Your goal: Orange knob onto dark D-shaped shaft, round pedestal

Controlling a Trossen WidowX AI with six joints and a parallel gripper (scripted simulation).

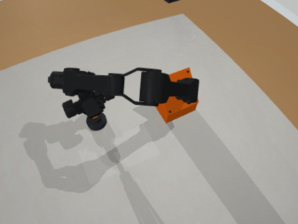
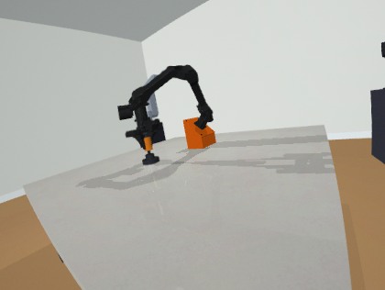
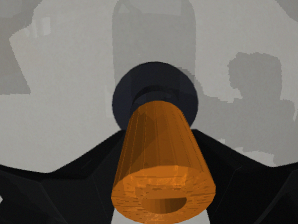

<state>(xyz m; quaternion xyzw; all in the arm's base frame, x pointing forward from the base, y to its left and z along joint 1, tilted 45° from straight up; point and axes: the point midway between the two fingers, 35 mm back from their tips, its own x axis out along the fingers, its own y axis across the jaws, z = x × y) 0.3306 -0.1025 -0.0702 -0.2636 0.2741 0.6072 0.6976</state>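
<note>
Now: the round pedestal 4 cm below my gripper tip. Round my gripper tip: orange knob 2 cm above.
</note>
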